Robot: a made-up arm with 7 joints. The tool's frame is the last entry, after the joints.
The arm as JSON. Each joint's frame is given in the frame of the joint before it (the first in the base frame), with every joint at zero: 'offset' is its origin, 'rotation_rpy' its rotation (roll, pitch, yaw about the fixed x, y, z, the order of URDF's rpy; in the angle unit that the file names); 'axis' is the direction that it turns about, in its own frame. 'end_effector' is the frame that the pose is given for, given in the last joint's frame.
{
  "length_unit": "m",
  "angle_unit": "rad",
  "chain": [
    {
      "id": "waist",
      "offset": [
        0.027,
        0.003,
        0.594
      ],
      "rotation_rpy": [
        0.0,
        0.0,
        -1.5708
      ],
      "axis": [
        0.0,
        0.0,
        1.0
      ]
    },
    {
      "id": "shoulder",
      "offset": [
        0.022,
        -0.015,
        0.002
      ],
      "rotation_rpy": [
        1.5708,
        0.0,
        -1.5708
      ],
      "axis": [
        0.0,
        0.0,
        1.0
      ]
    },
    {
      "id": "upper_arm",
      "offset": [
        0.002,
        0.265,
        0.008
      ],
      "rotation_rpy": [
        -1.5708,
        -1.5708,
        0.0
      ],
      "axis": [
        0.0,
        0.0,
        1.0
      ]
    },
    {
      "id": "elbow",
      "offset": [
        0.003,
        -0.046,
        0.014
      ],
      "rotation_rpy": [
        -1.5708,
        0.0,
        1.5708
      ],
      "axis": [
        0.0,
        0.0,
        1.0
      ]
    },
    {
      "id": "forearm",
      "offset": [
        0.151,
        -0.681,
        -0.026
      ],
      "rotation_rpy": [
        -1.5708,
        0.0,
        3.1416
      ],
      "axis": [
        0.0,
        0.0,
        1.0
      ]
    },
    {
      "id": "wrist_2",
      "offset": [
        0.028,
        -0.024,
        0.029
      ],
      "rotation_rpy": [
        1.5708,
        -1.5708,
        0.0
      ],
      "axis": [
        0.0,
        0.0,
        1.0
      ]
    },
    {
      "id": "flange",
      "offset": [
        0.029,
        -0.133,
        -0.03
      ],
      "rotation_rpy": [
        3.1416,
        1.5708,
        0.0
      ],
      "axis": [
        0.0,
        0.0,
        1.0
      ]
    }
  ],
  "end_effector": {
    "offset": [
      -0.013,
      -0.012,
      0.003
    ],
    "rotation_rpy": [
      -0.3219,
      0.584,
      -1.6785
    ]
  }
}
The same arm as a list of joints. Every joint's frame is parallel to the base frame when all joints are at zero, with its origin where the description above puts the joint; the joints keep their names.
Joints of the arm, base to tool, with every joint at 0 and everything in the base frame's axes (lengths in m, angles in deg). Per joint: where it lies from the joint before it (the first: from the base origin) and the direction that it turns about. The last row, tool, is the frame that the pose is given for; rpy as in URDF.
waist: offset 0.0270 0.0030 0.5940 axis 0 0 1
shoulder: offset -0.0150 -0.0220 0.0020 axis 0 1 0
upper_arm: offset -0.0020 0.0080 0.2650 axis 0 0 1
elbow: offset 0.0460 0.0030 0.0140 axis 0 -1 0
forearm: offset -0.1510 0.0260 0.6810 axis 0 0 1
wrist_2: offset 0.0280 -0.0240 0.0290 axis 0 -1 0
flange: offset 0.1330 0.0300 0.0290 axis 0 0 -1
tool: offset -0.0120 -0.0130 -0.0030 rpy 161.56 -33.46 -173.83

